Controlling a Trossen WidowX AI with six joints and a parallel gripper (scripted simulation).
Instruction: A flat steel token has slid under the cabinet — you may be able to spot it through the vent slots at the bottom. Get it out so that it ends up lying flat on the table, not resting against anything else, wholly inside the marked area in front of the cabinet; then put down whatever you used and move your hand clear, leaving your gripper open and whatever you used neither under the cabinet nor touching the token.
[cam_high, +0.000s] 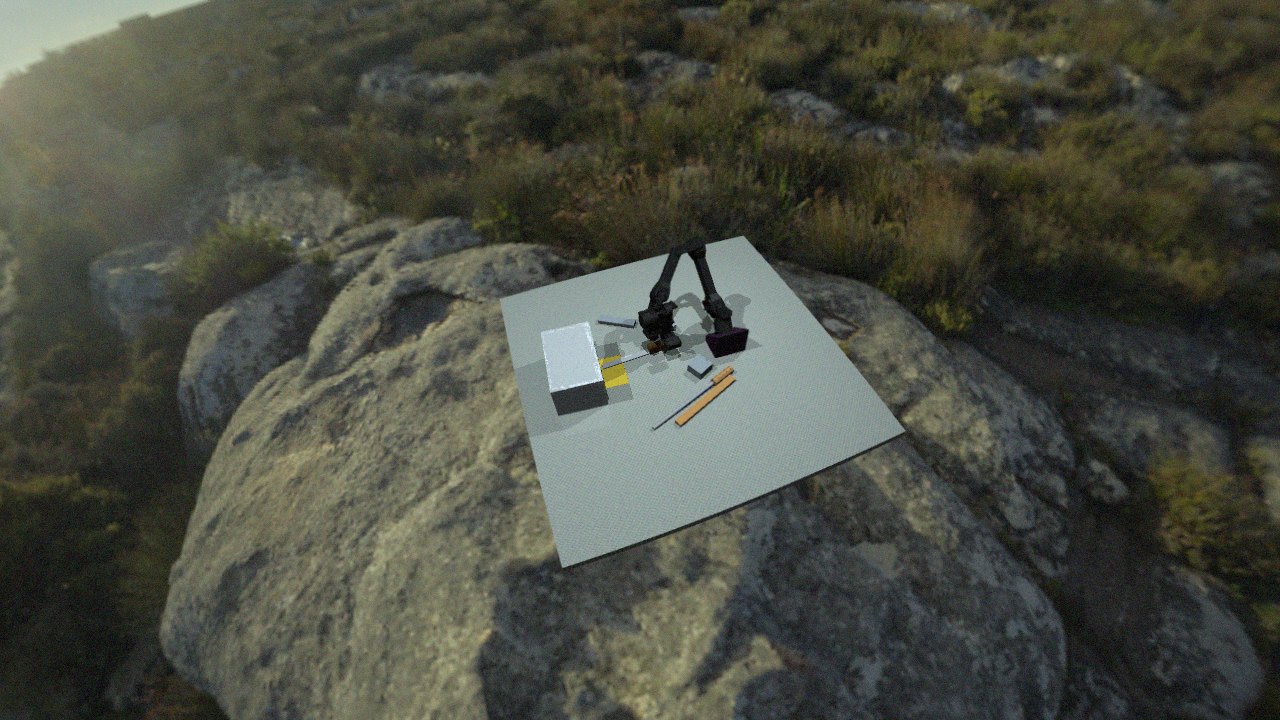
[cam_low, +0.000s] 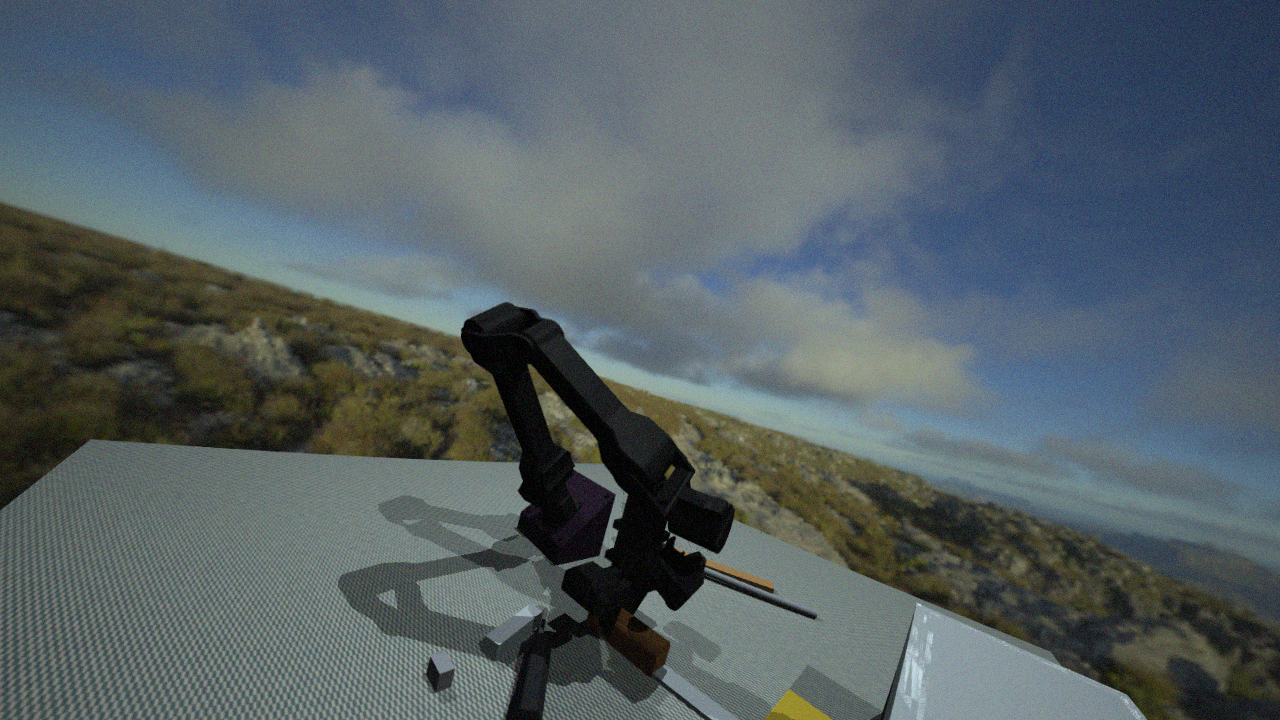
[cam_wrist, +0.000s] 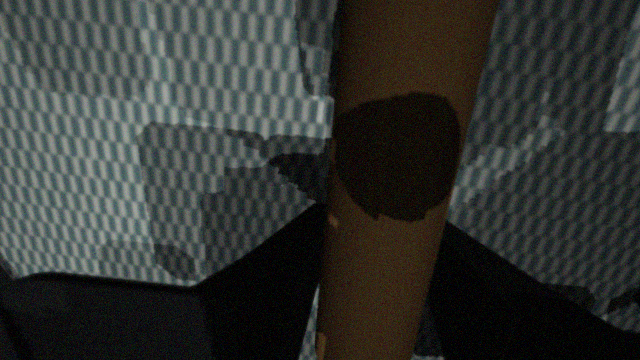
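My gripper tip is now 7 cm past the grey block, 17 cm to the right of it and 1 cm below it. Also, from my gripper tip: grey bar 7 cm behind, 11 cm to the right; small grey cube 5 cm behind, 21 cm to the right; wooden stick 2 cm behind, 31 cm to the left.
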